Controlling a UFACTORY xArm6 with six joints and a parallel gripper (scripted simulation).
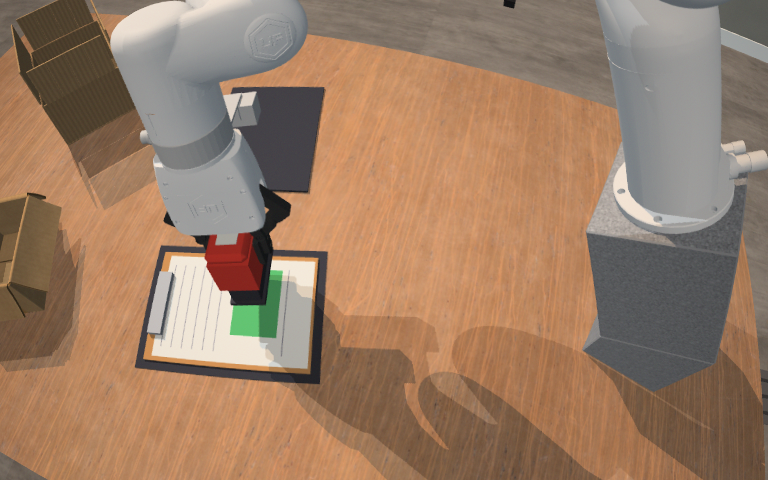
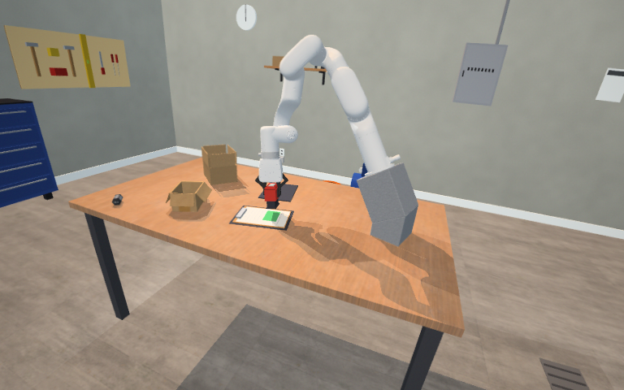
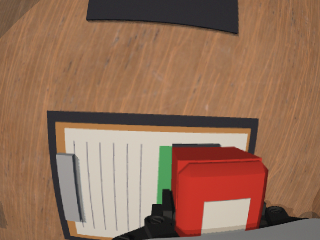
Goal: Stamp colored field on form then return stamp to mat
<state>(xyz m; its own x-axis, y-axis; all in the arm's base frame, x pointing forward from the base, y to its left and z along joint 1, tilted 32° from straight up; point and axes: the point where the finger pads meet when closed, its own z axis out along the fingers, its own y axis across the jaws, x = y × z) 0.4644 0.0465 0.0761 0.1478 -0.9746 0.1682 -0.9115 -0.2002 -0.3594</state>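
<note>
Now: hand 100 mm above the clipboard, 40 mm to the right of it and 40 mm short of it. Also, from my hand: dark mat 270 mm to the right, 100 mm below, 40 mm ahead; then red stamp 20 mm below; then small dark object 720 mm ahead, 110 mm to the left, 90 mm below.
</note>
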